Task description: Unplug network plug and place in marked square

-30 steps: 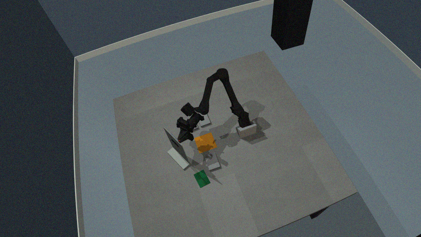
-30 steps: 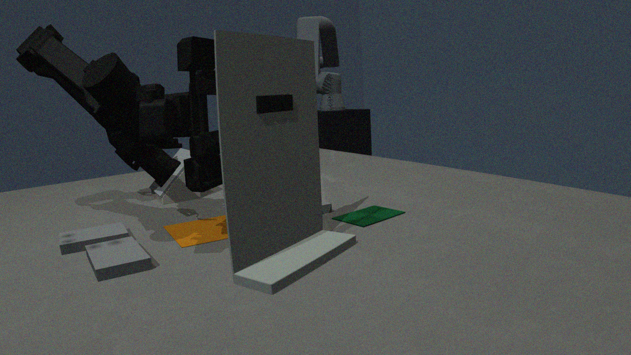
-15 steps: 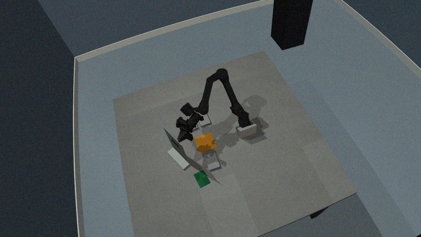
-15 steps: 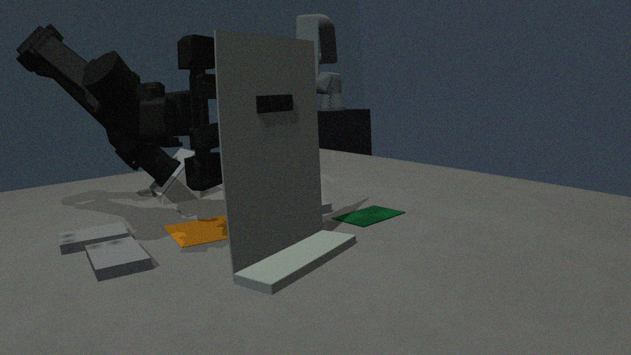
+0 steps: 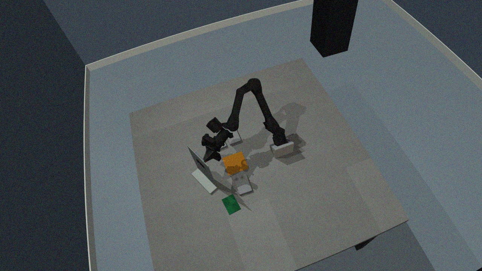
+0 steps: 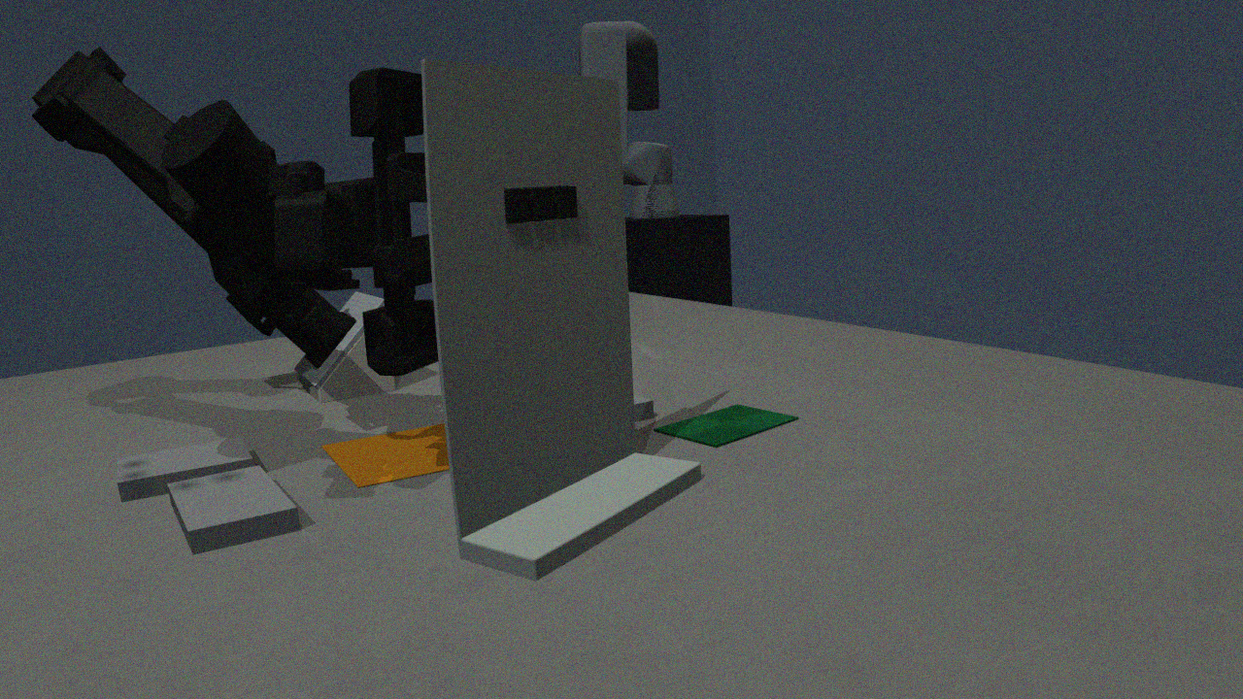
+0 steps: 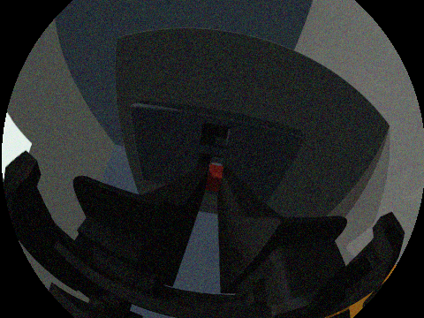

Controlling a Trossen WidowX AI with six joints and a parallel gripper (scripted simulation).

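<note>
Right now the orange square is 18 cm below my gripper tip, 16 cm behind it and 3 cm to the right of it. The rest, counted from my gripper tip: green square: 20 cm to the left, 18 cm below, 6 cm behind; upright grey panel: 6 cm below, 2 cm ahead, 1 cm to the left; network plug: right at my gripper tip.
</note>
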